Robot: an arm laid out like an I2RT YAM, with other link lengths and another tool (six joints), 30 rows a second.
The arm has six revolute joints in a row. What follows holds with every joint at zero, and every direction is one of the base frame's.
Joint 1 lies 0.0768 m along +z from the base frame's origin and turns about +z.
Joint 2 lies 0.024 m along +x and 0.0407 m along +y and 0.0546 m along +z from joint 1 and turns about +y.
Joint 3 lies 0.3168 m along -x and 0.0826 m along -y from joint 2 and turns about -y.
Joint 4 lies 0.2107 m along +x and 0.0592 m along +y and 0.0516 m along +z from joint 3 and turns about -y.
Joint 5 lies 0.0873 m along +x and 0.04 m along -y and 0.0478 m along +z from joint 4 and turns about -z.
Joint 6 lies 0.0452 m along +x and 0.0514 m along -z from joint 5 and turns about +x.
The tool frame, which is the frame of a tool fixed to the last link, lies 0.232 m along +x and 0.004 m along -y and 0.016 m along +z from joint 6; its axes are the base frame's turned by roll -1.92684, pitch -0.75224 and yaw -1.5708 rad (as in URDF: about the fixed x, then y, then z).
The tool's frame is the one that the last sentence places.
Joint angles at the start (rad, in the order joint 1, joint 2, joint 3, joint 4, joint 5, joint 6):
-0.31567 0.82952 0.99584 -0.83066 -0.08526 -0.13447
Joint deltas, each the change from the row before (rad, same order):
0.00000 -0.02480 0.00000 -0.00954 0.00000 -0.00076
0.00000 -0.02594 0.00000 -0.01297 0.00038 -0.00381
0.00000 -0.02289 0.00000 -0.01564 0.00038 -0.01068
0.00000 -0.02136 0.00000 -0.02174 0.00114 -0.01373
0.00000 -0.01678 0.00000 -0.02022 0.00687 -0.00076
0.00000 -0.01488 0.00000 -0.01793 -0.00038 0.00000
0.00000 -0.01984 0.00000 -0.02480 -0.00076 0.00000
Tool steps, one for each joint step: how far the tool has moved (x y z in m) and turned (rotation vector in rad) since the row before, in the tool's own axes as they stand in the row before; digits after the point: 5 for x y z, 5 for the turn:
-0.00010 0.00158 -0.00599 0.00960 0.01177 0.00218
-0.00096 0.00234 -0.00590 0.00785 0.01134 -0.00102
-0.00213 0.00287 -0.00477 0.00421 0.00945 -0.00854
-0.00398 0.00428 -0.00367 -0.00113 0.00515 -0.01270
-0.00302 0.00536 -0.00204 -0.00754 0.00154 0.00006
-0.00380 0.00345 -0.00221 -0.00155 -0.00256 -0.00070
-0.00543 0.00476 -0.00278 -0.00241 -0.00424 -0.00117

